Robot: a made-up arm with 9 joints. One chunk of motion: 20 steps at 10 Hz.
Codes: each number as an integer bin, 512 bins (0 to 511) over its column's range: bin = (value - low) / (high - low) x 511, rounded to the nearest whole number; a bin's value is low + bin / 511 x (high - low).
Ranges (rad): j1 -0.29..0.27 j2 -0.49..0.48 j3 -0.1..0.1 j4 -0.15..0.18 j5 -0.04..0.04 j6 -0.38..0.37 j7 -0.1..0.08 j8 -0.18..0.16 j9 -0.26..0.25
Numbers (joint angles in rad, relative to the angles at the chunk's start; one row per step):
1: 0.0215 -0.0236 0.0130 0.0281 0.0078 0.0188 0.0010 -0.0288 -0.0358
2: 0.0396 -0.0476 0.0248 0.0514 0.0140 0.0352 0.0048 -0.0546 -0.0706
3: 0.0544 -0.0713 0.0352 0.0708 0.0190 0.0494 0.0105 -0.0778 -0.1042
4: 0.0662 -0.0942 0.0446 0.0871 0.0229 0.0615 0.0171 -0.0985 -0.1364
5: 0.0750 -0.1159 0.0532 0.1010 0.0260 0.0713 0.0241 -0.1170 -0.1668
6: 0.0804 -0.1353 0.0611 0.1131 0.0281 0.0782 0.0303 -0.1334 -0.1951
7: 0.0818 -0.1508 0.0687 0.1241 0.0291 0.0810 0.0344 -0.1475 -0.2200
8: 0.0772 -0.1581 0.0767 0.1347 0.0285 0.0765 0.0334 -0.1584 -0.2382
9: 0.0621 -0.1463 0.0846 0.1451 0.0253 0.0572 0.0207 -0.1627 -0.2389
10: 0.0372 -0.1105 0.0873 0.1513 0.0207 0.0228 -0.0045 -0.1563 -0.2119
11: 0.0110 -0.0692 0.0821 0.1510 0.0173 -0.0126 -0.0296 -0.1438 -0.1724
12: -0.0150 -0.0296 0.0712 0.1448 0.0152 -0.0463 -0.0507 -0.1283 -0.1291
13: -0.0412 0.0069 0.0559 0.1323 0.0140 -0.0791 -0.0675 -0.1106 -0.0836
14: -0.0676 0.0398 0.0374 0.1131 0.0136 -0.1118 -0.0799 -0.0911 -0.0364
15: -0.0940 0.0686 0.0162 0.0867 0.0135 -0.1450 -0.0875 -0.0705 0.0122
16: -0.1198 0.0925 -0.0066 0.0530 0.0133 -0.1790 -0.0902 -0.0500 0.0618
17: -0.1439 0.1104 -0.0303 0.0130 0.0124 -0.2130 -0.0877 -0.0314 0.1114
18: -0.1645 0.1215 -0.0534 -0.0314 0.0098 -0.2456 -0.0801 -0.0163 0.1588
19: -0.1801 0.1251 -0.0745 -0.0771 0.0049 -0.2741 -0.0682 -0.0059 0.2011
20: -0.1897 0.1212 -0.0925 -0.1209 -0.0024 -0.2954 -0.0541 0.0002 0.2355
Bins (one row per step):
1: 284 246 289 276 305 272 287 227 225
2: 301 233 319 312 345 283 298 188 190
3: 314 221 345 342 377 293 314 154 156
4: 325 209 369 367 402 301 332 122 124
5: 333 197 391 389 422 307 352 95 93
6: 338 187 412 407 435 312 370 70 65
7: 339 179 431 424 441 314 382 49 40
8: 335 175 451 441 438 311 379 32 22
9: 321 181 472 457 417 298 343 26 21
10: 299 200 479 467 388 274 271 36 48
11: 275 222 465 466 366 250 200 54 88
12: 251 243 437 456 353 227 140 78 131
13: 227 262 398 437 345 205 92 104 177
14: 203 279 351 407 342 183 57 134 224
15: 179 294 297 367 342 160 35 165 273
16: 155 307 239 314 340 137 28 195 322
17: 133 316 178 252 335 114 35 223 372
18: 115 322 119 184 318 92 56 246 420
19: 100 324 65 113 287 72 90 262 462
20: 92 322 19 45 240 58 130 271 496

